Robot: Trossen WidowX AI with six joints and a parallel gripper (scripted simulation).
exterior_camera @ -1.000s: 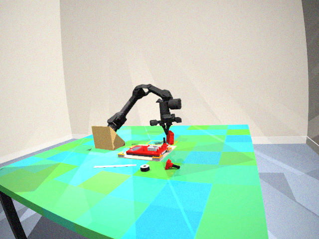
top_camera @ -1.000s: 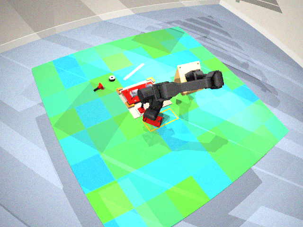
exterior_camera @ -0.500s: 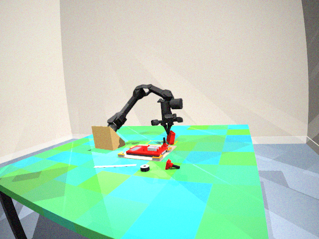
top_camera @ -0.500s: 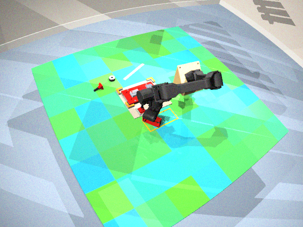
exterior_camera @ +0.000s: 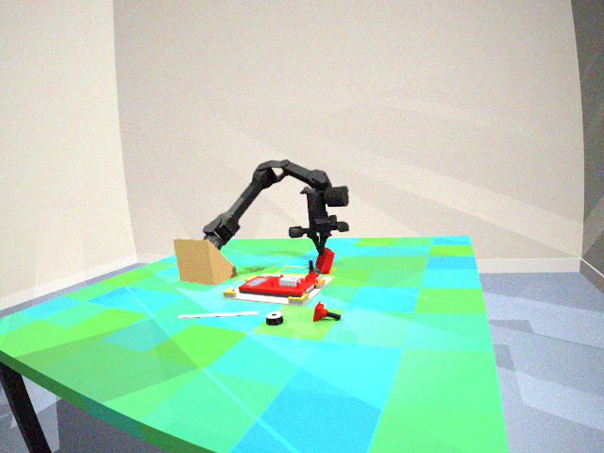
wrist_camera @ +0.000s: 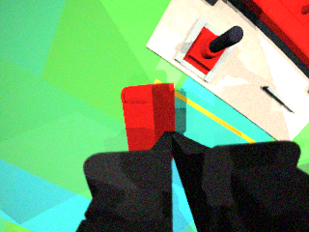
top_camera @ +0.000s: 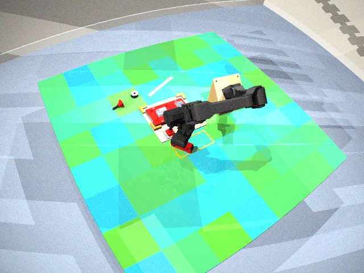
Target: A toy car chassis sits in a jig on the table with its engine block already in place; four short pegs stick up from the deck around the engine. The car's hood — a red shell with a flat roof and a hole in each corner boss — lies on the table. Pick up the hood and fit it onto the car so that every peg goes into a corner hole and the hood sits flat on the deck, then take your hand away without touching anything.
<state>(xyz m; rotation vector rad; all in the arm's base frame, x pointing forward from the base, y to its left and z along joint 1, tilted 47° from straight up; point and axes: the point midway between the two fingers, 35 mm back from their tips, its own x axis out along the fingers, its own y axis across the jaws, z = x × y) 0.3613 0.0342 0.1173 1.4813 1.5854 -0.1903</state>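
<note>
The red hood lies 10 mm to the left of my gripper tip, 10 mm below it and 10 mm ahead of it. The rest, counted from my gripper tip: black-and-white wheel: 390 mm to the right, 40 mm below, 10 mm ahead.
</note>
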